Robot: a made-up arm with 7 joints. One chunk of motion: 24 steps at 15 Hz.
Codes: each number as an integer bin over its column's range. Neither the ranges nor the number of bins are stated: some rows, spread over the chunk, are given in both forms.
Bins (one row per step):
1: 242 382 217 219 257 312 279
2: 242 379 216 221 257 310 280
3: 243 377 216 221 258 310 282
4: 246 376 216 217 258 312 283
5: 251 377 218 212 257 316 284
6: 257 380 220 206 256 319 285
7: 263 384 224 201 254 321 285
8: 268 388 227 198 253 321 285
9: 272 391 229 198 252 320 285
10: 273 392 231 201 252 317 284
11: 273 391 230 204 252 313 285
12: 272 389 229 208 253 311 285
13: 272 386 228 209 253 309 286
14: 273 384 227 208 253 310 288
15: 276 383 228 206 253 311 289
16: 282 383 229 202 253 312 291
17: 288 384 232 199 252 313 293
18: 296 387 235 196 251 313 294
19: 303 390 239 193 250 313 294
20: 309 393 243 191 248 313 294
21: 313 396 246 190 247 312 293
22: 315 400 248 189 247 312 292
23: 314 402 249 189 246 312 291
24: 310 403 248 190 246 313 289
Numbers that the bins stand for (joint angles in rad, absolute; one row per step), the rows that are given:
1: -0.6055 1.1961 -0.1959 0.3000 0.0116 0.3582 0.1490
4: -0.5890 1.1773 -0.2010 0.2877 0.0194 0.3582 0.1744
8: -0.4986 1.2149 -0.1450 0.1705 -0.0194 0.4153 0.1870
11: -0.4781 1.2243 -0.1297 0.2075 -0.0271 0.3646 0.1870
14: -0.4781 1.2023 -0.1450 0.2322 -0.0194 0.3456 0.2061
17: -0.4164 1.2023 -0.1196 0.1767 -0.0271 0.3646 0.2378
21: -0.3137 1.2399 -0.0483 0.1212 -0.0659 0.3582 0.2378
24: -0.3260 1.2618 -0.0382 0.1212 -0.0736 0.3646 0.2124
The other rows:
2: -0.6055 1.1867 -0.2010 0.3123 0.0116 0.3456 0.1553
3: -0.6014 1.1804 -0.2010 0.3123 0.0194 0.3456 0.1680
5: -0.5685 1.1804 -0.1908 0.2568 0.0116 0.3836 0.1807
6: -0.5438 1.1898 -0.1806 0.2199 0.0039 0.4026 0.1870
7: -0.5192 1.2023 -0.1603 0.1890 -0.0116 0.4153 0.1870
9: -0.4822 1.2243 -0.1348 0.1705 -0.0271 0.4090 0.1870
10: -0.4781 1.2274 -0.1247 0.1890 -0.0271 0.3899 0.1807
12: -0.4822 1.2180 -0.1348 0.2322 -0.0194 0.3519 0.1870
13: -0.4822 1.2086 -0.1399 0.2384 -0.0194 0.3392 0.1934
15: -0.4658 1.1992 -0.1399 0.2199 -0.0194 0.3519 0.2124
16: -0.4411 1.1992 -0.1348 0.1952 -0.0194 0.3582 0.2251
18: -0.3836 1.2117 -0.1043 0.1582 -0.0349 0.3646 0.2441
19: -0.3548 1.2211 -0.0840 0.1397 -0.0426 0.3646 0.2441
20: -0.3301 1.2305 -0.0636 0.1274 -0.0581 0.3646 0.2441
22: -0.3055 1.2524 -0.0382 0.1151 -0.0659 0.3582 0.2314
23: -0.3096 1.2587 -0.0331 0.1151 -0.0736 0.3582 0.2251

